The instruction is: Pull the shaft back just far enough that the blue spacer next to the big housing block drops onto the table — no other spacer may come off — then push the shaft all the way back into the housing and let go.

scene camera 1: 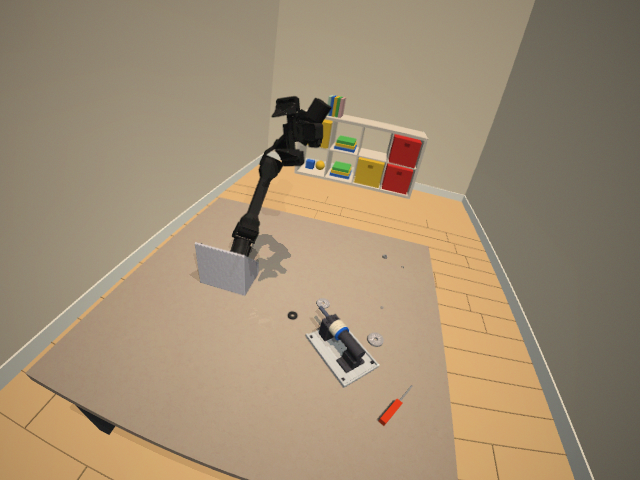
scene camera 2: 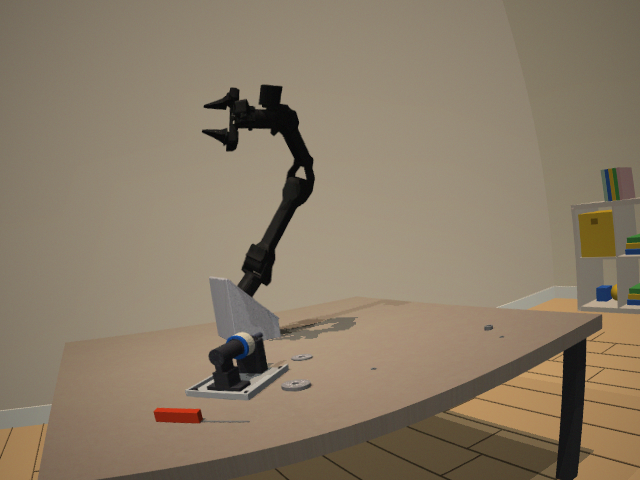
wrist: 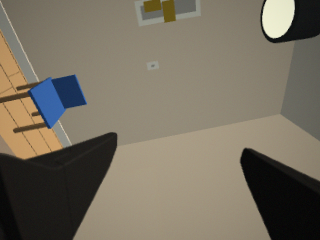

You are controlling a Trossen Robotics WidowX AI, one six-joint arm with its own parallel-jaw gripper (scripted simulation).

Path:
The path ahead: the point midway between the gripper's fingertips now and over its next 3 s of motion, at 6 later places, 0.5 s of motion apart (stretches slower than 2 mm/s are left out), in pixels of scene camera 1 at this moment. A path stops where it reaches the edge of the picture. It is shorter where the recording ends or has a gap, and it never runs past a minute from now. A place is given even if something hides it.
My gripper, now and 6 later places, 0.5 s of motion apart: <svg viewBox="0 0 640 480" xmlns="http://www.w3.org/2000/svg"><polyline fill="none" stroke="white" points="274,133 321,202 341,277 321,302 319,303 319,304 322,309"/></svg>

